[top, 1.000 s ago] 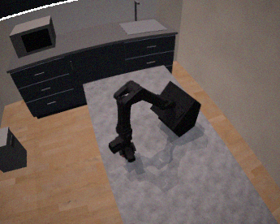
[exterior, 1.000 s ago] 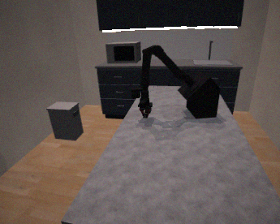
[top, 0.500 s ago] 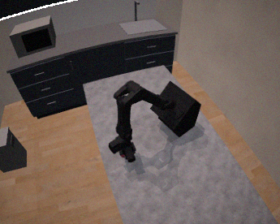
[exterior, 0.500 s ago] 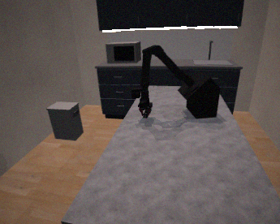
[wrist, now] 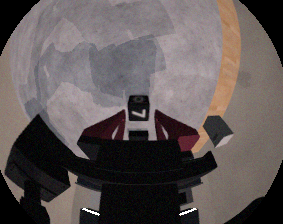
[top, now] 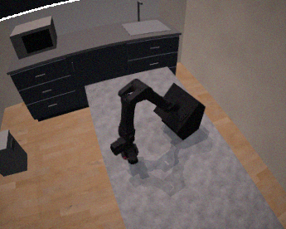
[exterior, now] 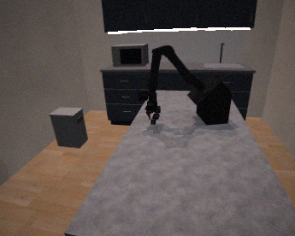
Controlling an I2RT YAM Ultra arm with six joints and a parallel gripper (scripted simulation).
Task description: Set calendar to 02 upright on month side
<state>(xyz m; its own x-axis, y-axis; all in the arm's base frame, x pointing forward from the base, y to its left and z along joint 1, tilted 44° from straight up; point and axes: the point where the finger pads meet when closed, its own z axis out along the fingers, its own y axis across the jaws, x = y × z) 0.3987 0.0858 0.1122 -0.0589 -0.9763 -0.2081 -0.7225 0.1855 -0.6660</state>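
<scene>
The dark calendar cube lies 220 mm to the right of my hand, 20 mm below it and 20 mm behind it. The rest, counted from my hand: dark tray (110 mm to the right, 30 mm below, 10 mm behind).
</scene>
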